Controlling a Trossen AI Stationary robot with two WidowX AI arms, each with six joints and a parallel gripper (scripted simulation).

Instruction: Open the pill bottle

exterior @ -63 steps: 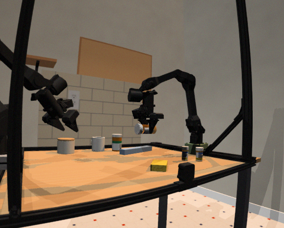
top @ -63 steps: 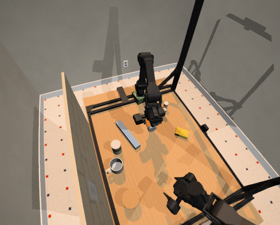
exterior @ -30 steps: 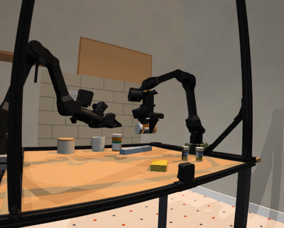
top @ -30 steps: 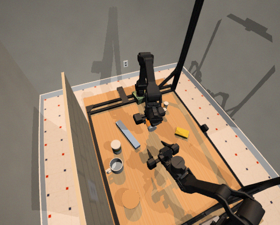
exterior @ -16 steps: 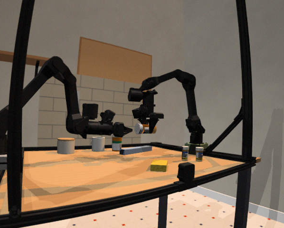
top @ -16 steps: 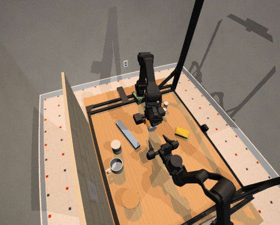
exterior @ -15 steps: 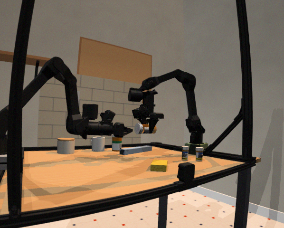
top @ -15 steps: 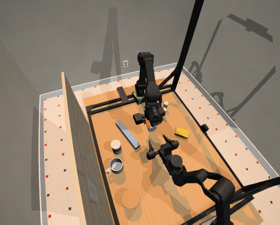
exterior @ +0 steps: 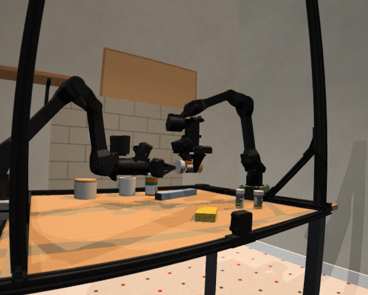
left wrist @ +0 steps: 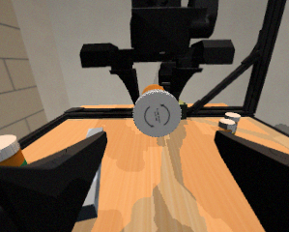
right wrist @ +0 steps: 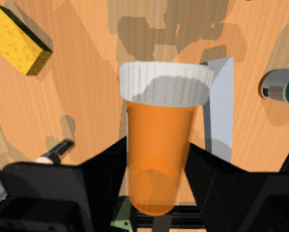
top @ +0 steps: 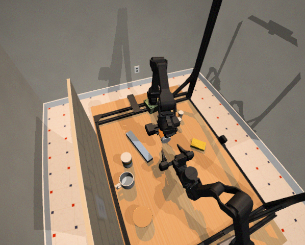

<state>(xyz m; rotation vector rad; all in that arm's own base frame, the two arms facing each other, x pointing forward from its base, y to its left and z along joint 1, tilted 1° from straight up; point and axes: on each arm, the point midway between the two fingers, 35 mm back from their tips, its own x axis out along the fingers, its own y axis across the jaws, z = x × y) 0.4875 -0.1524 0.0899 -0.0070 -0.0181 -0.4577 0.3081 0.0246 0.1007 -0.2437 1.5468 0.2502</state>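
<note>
The white ribbed cap lies 80 mm to the right of my left hand. Also, from my left hand: mug 270 mm ahead, 20 mm to the left, 110 mm below; then bar 130 mm ahead, 160 mm to the right, 130 mm below; then orange pill bottle 130 mm to the right, 10 mm below.
My right gripper is now 10 mm to the right of the orange pill bottle and 20 mm above it. From my right hand the other things lie so: mug (270 mm ahead, 160 mm to the left, 120 mm below); bar (130 mm ahead, 20 mm to the right, 140 mm below); white ribbed cap (50 mm to the left, 10 mm below).
</note>
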